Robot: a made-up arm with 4 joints.
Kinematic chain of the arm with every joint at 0, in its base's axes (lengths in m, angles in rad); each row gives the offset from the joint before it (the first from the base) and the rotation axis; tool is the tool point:
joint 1: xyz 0 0 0.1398 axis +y
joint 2: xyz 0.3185 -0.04 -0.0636 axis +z
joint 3: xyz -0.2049 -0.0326 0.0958 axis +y
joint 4: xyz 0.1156 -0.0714 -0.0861 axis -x
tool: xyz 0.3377 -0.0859 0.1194
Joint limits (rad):
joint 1: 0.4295..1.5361
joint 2: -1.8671..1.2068
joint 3: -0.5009..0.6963
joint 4: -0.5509..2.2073
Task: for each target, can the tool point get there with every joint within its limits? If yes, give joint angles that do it. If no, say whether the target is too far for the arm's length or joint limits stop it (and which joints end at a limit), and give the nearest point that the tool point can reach.
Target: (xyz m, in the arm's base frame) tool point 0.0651 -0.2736 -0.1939
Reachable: yes | joints 1.1272 -1.4972 0.3125 1.3496
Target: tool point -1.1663 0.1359 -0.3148
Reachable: no: too far | nearest point -0.3132 0.0449 -0.2358 | short by 0.862 m
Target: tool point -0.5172 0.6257 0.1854
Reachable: no: joint limits stop it (at a limit: joint 1, joint 2, joint 4) | nearest point -0.2428 0.1221 -0.2030 | short by 0.693 m
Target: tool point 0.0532 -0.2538 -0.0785
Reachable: yes | joints 0.6216 -1.5811 0.5225 0.3348
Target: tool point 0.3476 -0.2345 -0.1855
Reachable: yes | joints 0.9471 -0.9739 -0.1276 1.5497
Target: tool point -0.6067 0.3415 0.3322
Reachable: no: joint limits stop it (at a limit: joint 1, joint 2, joint 3, joint 4) | nearest point -0.2790 -0.0887 0.0771 | short by 0.598 m
